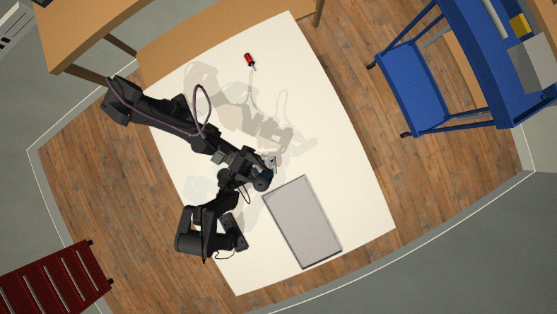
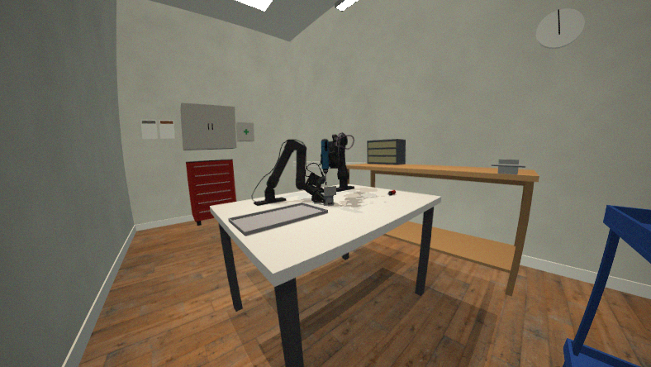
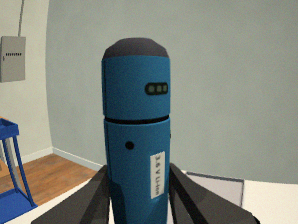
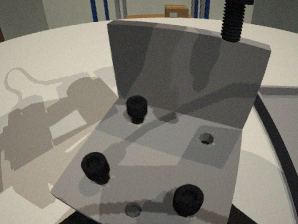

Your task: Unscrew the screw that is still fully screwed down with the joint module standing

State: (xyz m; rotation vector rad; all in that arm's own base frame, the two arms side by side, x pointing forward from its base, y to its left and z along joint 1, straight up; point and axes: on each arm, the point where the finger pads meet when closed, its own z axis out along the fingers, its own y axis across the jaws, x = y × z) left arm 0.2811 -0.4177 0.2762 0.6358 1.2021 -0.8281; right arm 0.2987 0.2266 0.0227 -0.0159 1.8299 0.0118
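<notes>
My right hand is 5 cm below the grey bracket. Round my right hand: flat grey tray 32 cm to the right, 4 cm ahead, 2 cm below; red-handled screwdriver 47 cm to the left, 11 cm ahead, 1 cm below.
</notes>
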